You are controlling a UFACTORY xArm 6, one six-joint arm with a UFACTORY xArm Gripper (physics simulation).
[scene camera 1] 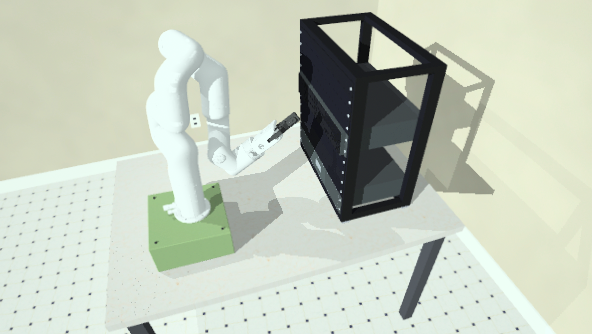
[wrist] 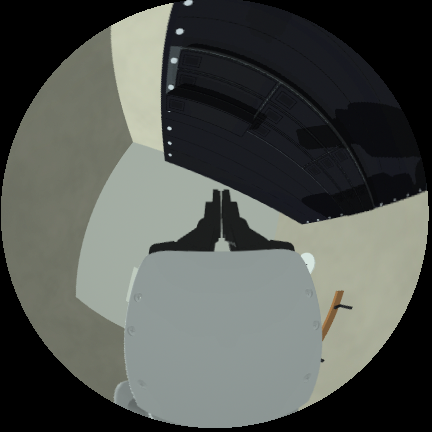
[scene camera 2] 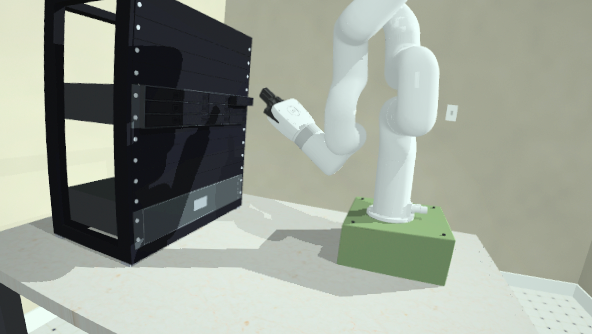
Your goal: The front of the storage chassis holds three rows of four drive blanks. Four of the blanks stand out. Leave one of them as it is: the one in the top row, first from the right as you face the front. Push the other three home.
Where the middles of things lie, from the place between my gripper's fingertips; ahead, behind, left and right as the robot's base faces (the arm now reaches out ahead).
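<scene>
Black rack [scene camera 2: 178,106]: 110 mm below my hand, 260 mm ahead, 90 mm to the left.
</scene>
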